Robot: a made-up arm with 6 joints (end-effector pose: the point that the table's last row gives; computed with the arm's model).
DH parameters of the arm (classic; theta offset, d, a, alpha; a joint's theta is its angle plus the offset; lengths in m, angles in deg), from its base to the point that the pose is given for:
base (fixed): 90 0.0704 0 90
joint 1: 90 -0.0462 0.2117 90
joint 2: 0 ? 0.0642 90
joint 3: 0 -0.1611 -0.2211 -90
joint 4: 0 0.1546 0.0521 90
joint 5: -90 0.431 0.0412 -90
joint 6: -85.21 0 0.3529 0
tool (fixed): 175.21 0.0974 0 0
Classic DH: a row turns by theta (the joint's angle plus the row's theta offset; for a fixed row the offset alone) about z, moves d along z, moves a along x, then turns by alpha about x.
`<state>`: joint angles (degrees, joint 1 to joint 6).
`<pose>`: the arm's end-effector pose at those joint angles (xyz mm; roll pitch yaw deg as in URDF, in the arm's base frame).
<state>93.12 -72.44 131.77 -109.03 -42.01 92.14</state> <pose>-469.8 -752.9 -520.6 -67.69 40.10 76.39</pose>
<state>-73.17 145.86 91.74 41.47 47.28 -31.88</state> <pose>124.6 606.9 246.1 111.00 -0.94 -122.26</pose>
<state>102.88 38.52 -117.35 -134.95 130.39 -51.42</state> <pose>802.5 -97.6 243.7 -147.30 26.18 -116.48</pose>
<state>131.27 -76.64 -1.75 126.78 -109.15 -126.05</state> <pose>189.8 -326.0 -608.7 125.67 -11.64 -172.43</pose>
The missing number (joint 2, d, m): -0.2781
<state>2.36 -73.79 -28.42 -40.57 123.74 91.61</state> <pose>-217.8 233.8 -19.9 -66.07 -14.94 -11.33</pose>
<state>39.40 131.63 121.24 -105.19 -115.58 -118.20</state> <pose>270.8 -541.3 -432.9 109.61 42.32 178.18</pose>
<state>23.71 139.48 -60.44 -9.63 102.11 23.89</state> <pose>589.0 -196.7 427.0 107.30 22.12 158.13</pose>
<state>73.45 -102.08 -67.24 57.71 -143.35 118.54</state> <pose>-352.6 12.3 60.7 -88.95 52.25 -56.56</pose>
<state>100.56 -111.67 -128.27 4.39 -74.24 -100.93</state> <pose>-30.8 93.7 -433.7 13.29 -71.37 139.47</pose>
